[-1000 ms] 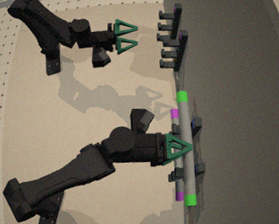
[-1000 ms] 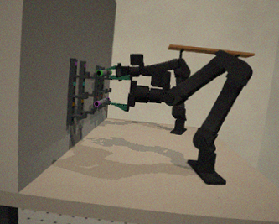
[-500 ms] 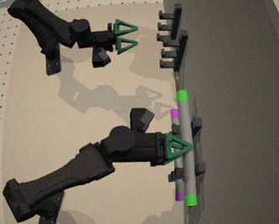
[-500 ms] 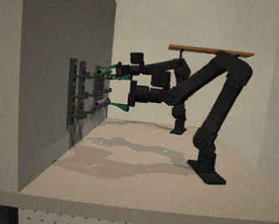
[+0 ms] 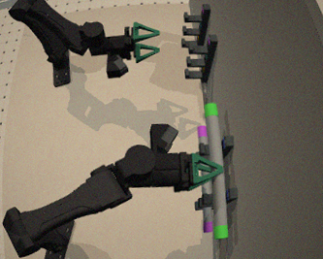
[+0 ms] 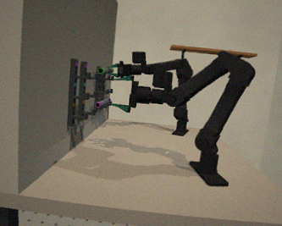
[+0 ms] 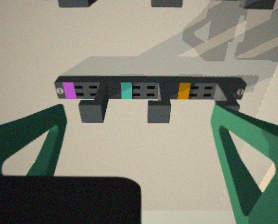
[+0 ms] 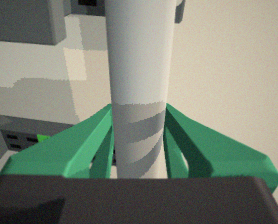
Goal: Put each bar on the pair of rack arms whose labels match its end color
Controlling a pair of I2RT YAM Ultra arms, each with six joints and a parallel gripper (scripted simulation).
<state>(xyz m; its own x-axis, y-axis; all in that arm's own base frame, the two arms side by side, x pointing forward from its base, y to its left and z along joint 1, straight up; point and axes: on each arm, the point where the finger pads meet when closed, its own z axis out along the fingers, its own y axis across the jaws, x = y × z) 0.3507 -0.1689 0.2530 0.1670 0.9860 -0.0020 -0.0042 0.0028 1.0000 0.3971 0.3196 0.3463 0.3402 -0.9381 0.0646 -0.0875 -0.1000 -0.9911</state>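
Right now my right hand is right at the green-ended bar. The rest, counted from my right hand: magenta-ended bar (1 cm to the left, 18 cm below); then dark wall (11 cm ahead, 20 cm to the left, 8 cm above).
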